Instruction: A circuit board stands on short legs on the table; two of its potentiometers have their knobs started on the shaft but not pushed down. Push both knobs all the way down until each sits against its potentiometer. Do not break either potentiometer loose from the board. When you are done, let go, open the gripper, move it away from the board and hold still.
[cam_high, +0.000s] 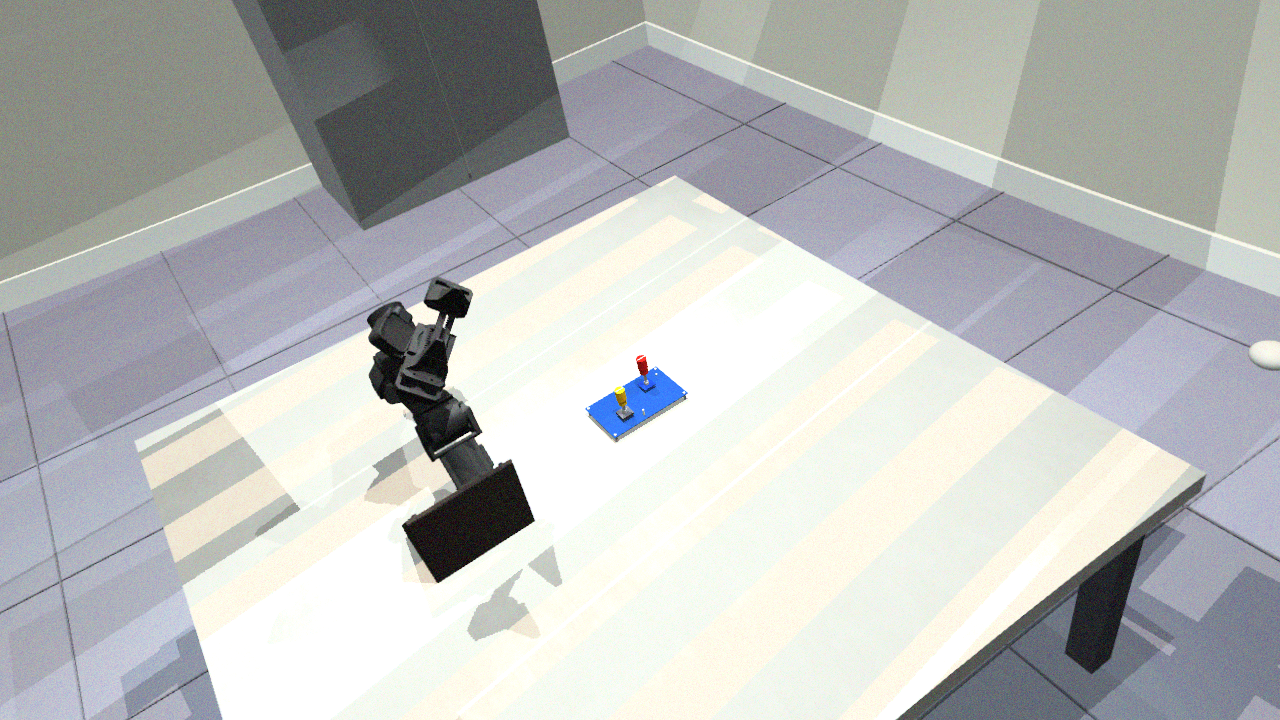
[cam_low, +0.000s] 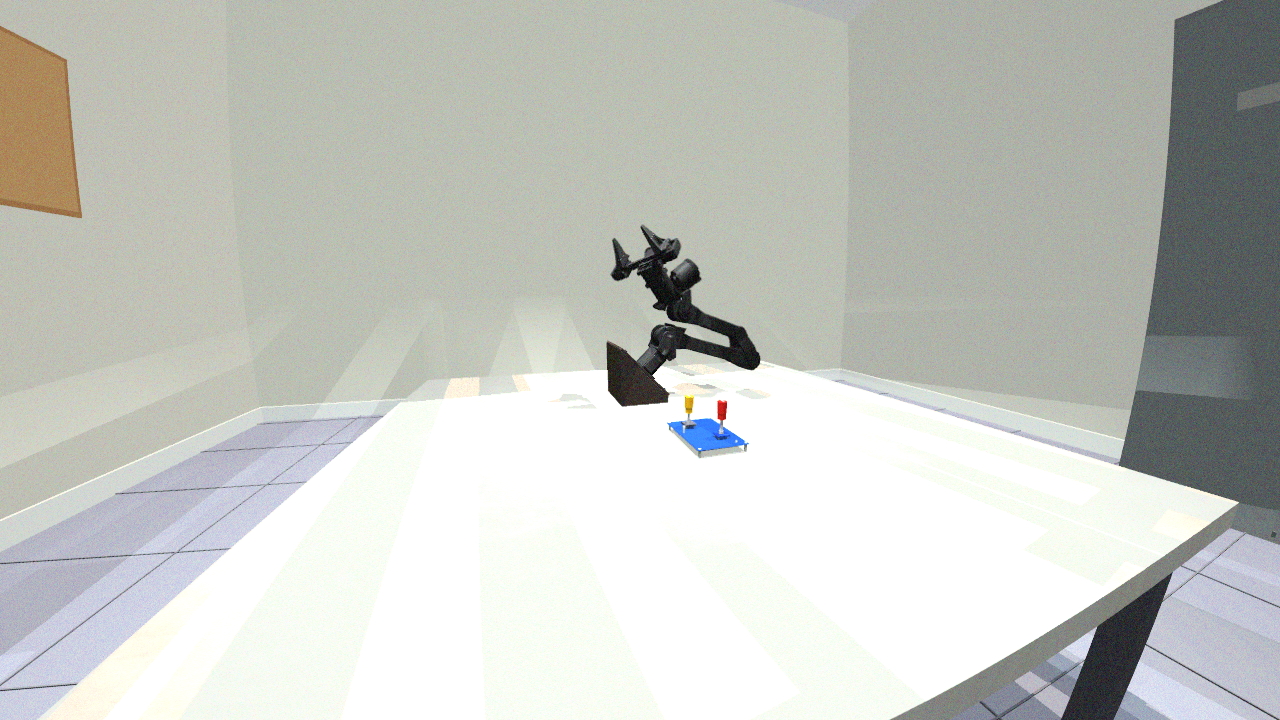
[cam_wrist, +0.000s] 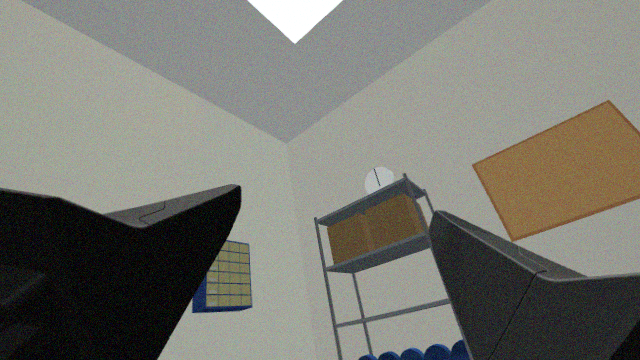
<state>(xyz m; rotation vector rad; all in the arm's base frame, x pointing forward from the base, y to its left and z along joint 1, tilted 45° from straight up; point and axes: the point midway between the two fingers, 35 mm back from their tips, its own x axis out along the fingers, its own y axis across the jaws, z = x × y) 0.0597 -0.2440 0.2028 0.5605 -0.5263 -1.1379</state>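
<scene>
My gripper tip is 360 mm above the yellow knob, 240 mm short of it and 70 mm to the right of it. The rest, counted from my gripper tip: red knob: 350 mm below, 310 mm ahead, 110 mm to the left.
</scene>
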